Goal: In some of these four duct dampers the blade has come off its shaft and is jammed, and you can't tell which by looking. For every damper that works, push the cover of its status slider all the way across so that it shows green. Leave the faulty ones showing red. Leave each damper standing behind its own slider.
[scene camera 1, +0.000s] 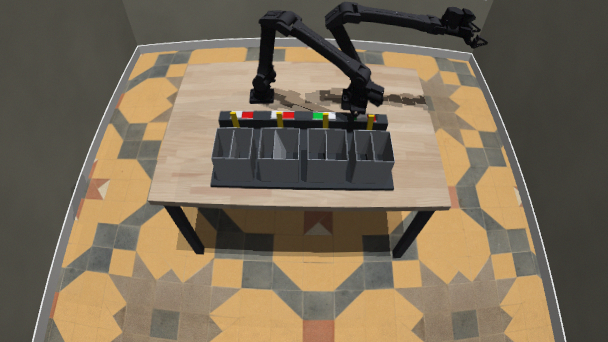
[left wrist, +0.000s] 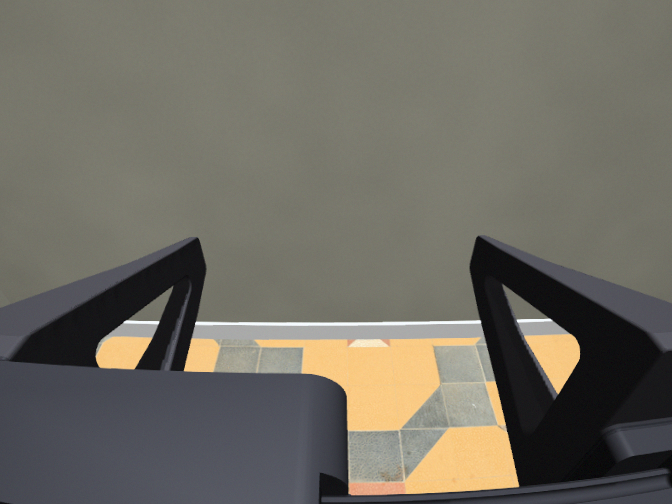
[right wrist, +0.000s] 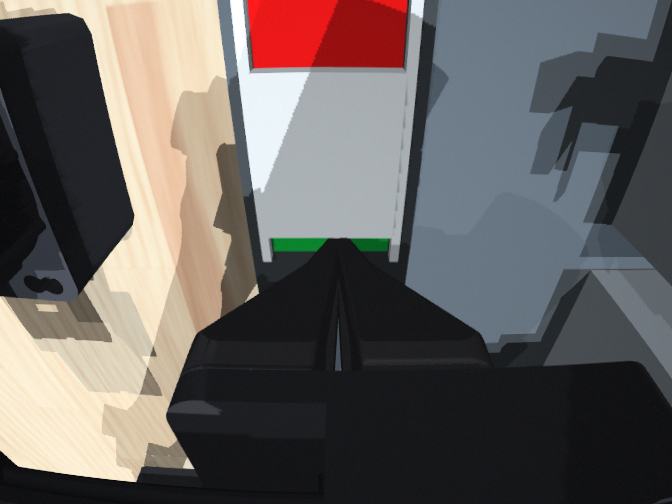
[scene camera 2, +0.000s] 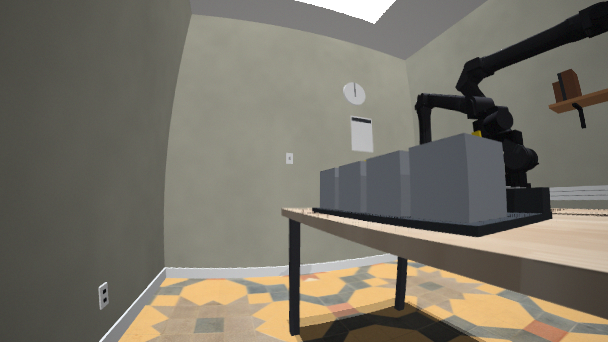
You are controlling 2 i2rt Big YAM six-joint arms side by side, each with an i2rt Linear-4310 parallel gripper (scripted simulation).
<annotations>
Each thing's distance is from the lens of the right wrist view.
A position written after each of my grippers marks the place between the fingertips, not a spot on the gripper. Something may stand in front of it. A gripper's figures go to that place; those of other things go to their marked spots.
my right gripper (right wrist: 338,252): 13 cm
damper (right wrist: 614,318): 25 cm
white slider cover (right wrist: 328,139): 11 cm
The marked spots on the white slider cover and the damper are 20 cm apart.
</annotations>
